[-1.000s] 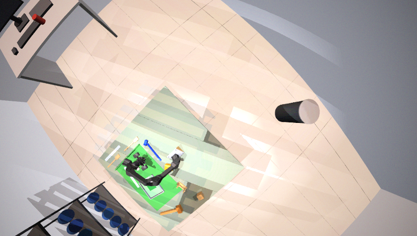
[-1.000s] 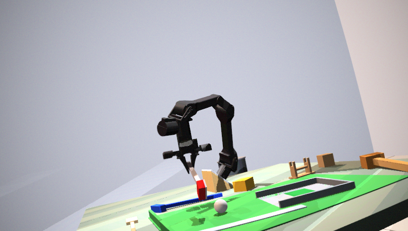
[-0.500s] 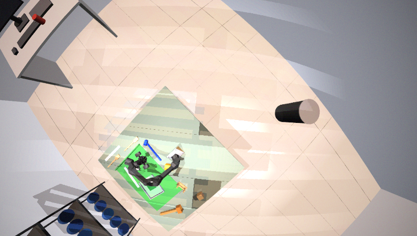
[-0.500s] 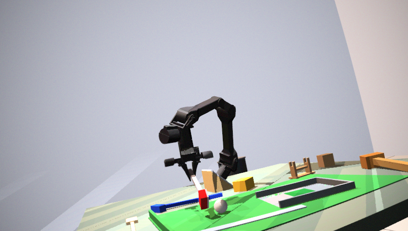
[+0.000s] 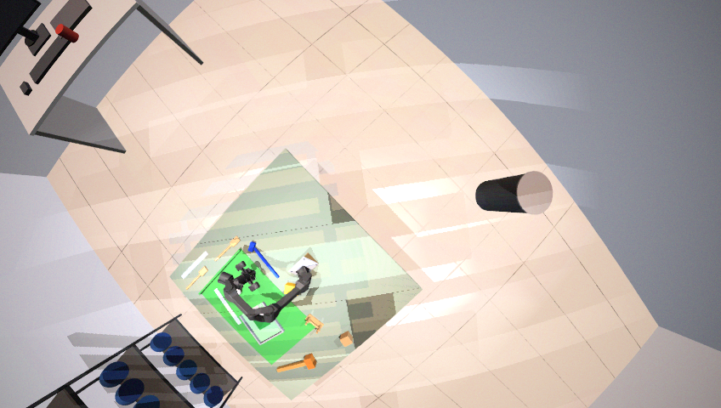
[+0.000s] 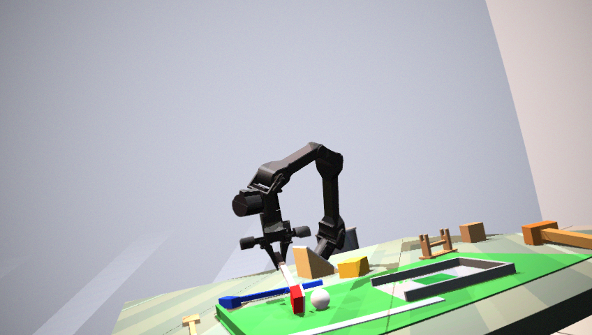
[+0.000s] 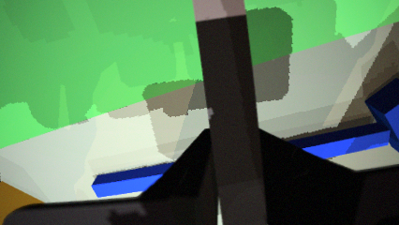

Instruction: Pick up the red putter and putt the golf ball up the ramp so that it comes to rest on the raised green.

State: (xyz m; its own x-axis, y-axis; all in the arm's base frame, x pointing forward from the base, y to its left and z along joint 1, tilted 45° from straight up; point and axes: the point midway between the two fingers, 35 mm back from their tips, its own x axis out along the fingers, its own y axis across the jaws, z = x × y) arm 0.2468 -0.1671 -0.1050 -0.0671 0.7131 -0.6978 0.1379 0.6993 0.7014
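The blue putter lies 6 cm below my gripper tip, 6 cm behind it and 3 cm to the right of it. From my gripper tip the other things lie so: white golf ball (23 cm ahead, 5 cm below, 2 cm to the left); green mat (24 cm ahead, 19 cm to the left, 7 cm below); yellow block (24 cm to the left, 9 cm behind, 5 cm below).
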